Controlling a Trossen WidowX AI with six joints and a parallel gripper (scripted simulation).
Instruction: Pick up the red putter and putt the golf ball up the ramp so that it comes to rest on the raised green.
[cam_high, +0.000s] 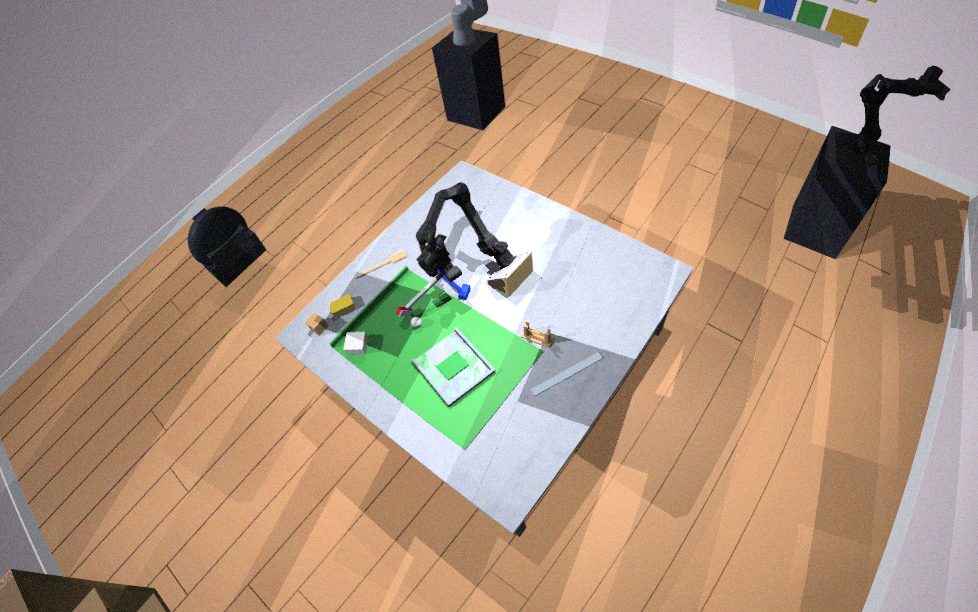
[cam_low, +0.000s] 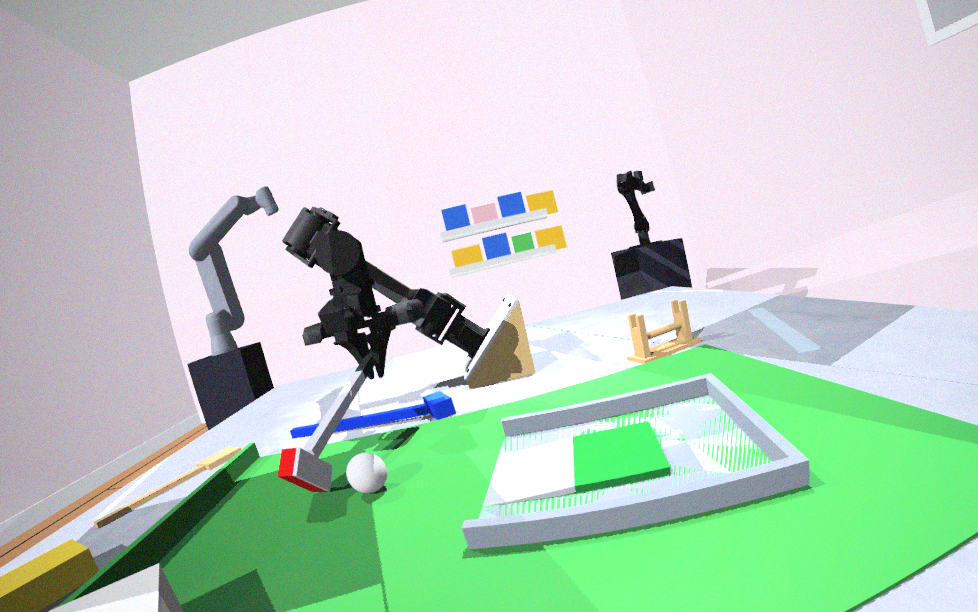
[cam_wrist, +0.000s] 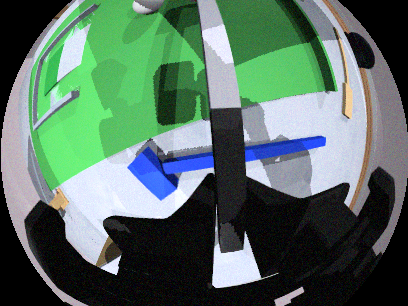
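Right now the blue putter is 6 cm below my gripper tip, 3 cm to the right of it and 3 cm behind it. Also, from my gripper tip: wooden stick (34 cm to the right, 7 cm below, 3 cm ahead); then white golf ball (23 cm ahead, 5 cm below, 1 cm to the right); then green mat (29 cm ahead, 11 cm to the left, 8 cm below).
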